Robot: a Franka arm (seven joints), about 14 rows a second.
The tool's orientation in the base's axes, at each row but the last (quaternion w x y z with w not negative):
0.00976 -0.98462 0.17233 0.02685
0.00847 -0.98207 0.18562 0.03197
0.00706 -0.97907 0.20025 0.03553
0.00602 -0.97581 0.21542 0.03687
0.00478 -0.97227 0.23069 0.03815
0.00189 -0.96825 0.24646 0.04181
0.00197 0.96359 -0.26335 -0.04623
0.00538 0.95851 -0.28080 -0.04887
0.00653 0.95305 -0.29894 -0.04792
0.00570 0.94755 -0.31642 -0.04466
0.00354 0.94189 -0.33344 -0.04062
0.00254 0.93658 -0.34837 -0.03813
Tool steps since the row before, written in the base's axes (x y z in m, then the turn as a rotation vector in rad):
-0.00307 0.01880 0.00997 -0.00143 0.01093 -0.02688
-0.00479 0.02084 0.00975 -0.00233 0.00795 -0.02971
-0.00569 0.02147 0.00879 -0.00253 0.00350 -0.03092
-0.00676 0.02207 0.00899 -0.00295 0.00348 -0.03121
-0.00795 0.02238 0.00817 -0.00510 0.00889 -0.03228
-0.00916 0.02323 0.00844 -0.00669 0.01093 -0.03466
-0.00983 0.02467 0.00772 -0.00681 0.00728 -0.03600
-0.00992 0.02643 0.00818 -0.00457 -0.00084 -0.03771
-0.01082 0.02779 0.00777 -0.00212 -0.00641 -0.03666
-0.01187 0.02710 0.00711 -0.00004 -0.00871 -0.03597
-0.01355 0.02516 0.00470 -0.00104 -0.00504 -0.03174
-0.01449 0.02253 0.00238 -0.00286 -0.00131 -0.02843
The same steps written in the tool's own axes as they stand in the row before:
-0.00981 -0.01674 -0.00927 -0.00353 -0.00952 0.02722
-0.01268 -0.01770 -0.00885 -0.00310 -0.00641 0.03001
-0.01426 -0.01751 -0.00778 -0.00145 -0.00224 0.03111
-0.01605 -0.01714 -0.00789 -0.00180 -0.00204 0.03142
-0.01774 -0.01636 -0.00697 -0.00606 -0.00592 0.03279
-0.01979 -0.01589 -0.00711 -0.00823 -0.00700 0.03534
-0.02163 -0.01604 -0.00629 -0.00636 -0.00383 0.03661
-0.02329 -0.01662 -0.00673 0.00004 0.00174 0.03796
-0.02537 -0.01634 -0.00625 0.00513 0.00496 0.03659
-0.02629 -0.01428 -0.00556 0.00811 0.00558 0.03568
-0.02665 -0.01090 -0.00310 0.00472 0.00350 0.03161
-0.02580 -0.00753 -0.00082 0.00068 0.00197 0.02853

